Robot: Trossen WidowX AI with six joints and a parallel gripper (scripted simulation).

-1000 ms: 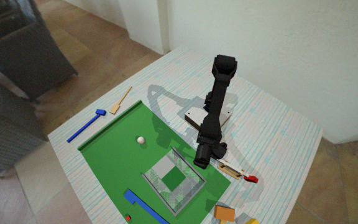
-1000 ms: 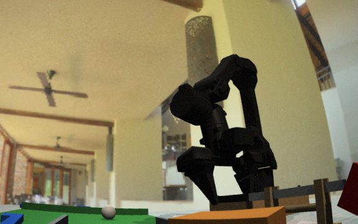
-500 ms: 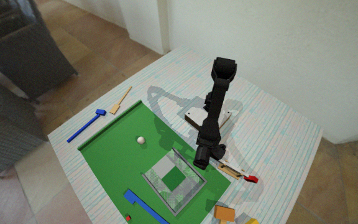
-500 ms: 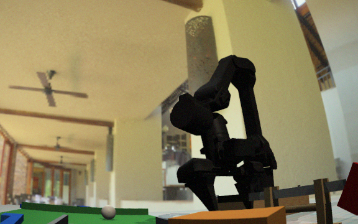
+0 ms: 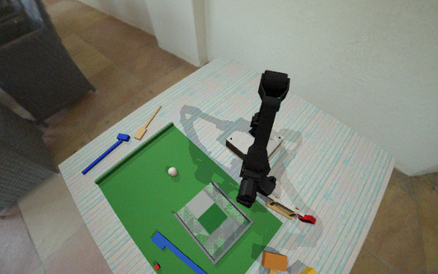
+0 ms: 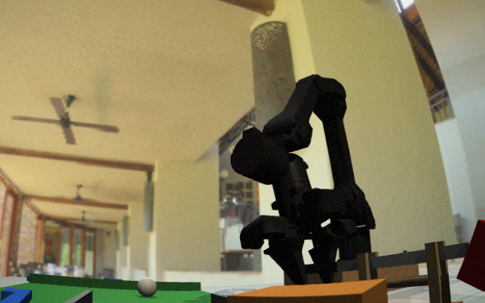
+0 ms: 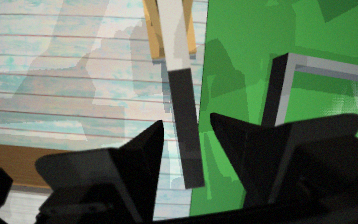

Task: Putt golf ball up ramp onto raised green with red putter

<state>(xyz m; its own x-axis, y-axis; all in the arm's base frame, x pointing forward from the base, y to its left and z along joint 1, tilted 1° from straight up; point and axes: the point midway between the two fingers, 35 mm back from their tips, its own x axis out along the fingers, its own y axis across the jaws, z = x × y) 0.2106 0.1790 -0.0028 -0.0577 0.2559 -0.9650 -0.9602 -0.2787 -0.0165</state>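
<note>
Right now the red putter is 110 mm to the left of my gripper tip, 40 mm behind it and 30 mm above it. Also, from my gripper tip: white golf ball (310 mm to the right, 220 mm ahead); then wooden rack (120 mm to the left, 40 mm behind); then green mat (270 mm ahead, 180 mm to the right, 30 mm below).
</note>
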